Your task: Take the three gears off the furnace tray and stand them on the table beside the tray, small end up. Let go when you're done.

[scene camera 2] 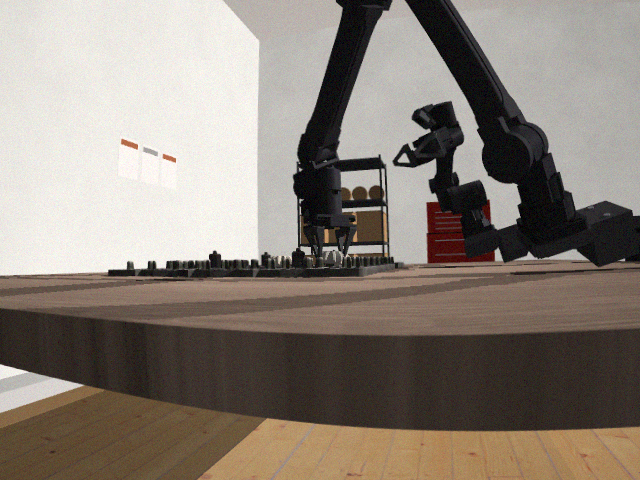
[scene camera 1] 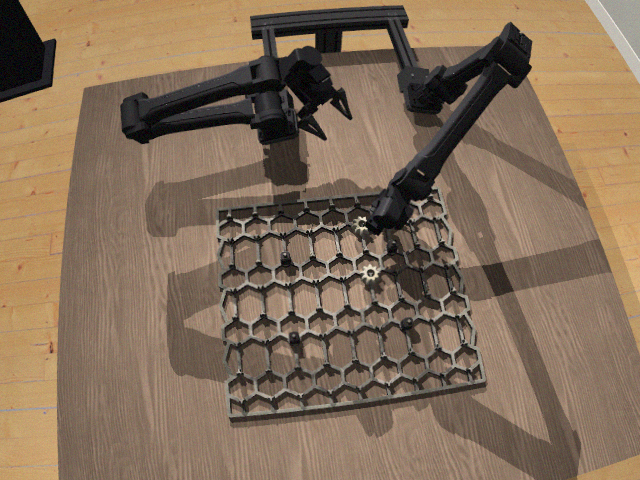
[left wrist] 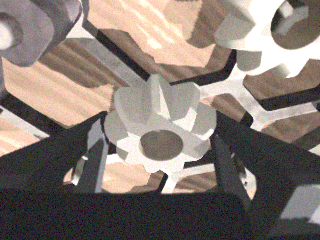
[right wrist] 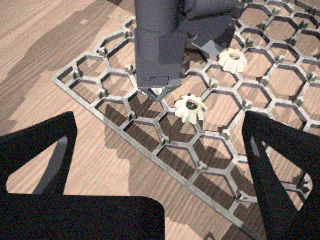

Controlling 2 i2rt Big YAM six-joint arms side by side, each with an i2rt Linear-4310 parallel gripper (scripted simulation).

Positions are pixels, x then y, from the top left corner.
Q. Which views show the furnace tray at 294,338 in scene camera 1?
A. Scene camera 2, scene camera 1, the left wrist view and the right wrist view: all of them.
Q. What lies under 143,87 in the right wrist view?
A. My left gripper.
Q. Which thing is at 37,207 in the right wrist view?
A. My right gripper.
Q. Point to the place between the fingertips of my right gripper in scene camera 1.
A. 339,129
